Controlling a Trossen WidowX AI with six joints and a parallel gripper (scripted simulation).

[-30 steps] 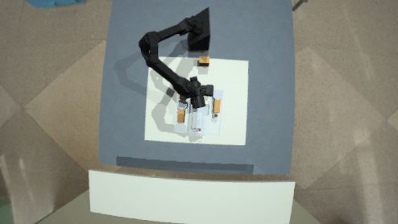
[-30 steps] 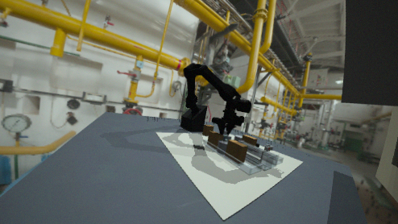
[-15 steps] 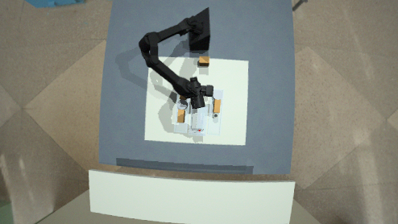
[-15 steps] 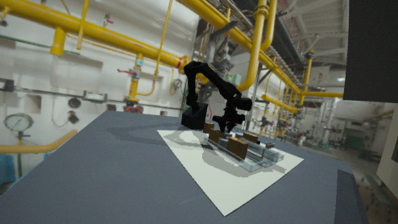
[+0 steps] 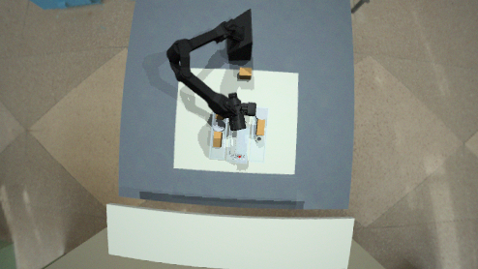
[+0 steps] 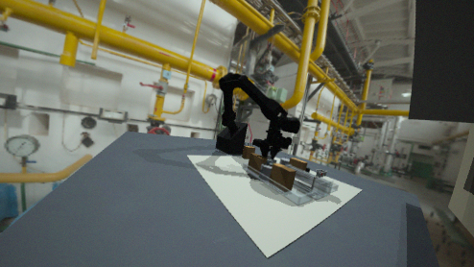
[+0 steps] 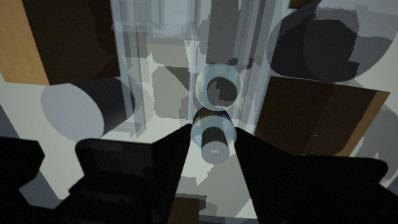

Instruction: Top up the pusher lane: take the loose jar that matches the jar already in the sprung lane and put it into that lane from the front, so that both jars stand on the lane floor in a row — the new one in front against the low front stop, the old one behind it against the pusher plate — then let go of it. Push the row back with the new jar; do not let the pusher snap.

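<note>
The clear lane rack lies 14 cm ahead of my gripper tip, 2 cm to the left of it and 2 cm below it. Round my gripper tip: brown box (19 cm behind, 4 cm to the left, 1 cm below).
</note>
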